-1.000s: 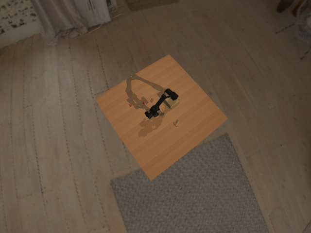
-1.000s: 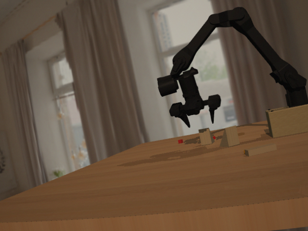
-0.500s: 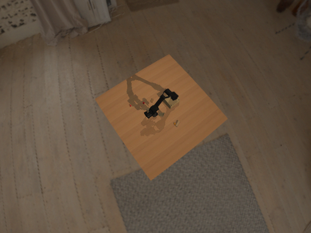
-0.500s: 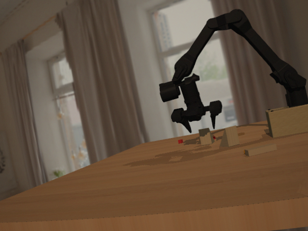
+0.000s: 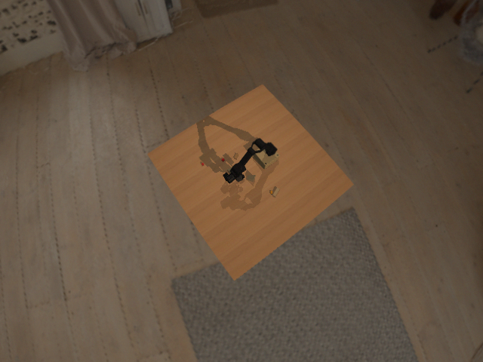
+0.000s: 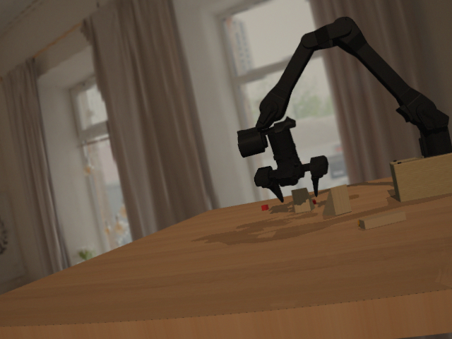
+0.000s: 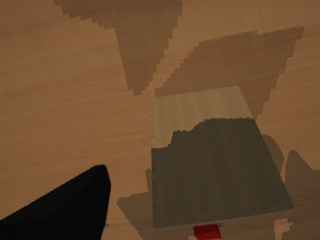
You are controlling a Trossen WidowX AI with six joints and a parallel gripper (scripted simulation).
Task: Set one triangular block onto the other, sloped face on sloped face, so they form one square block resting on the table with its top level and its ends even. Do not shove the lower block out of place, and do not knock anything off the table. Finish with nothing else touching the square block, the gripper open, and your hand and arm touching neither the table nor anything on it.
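Now: gripper tip 100 mm past the tan piece, 130 mm to the left of it and 30 mm above it.
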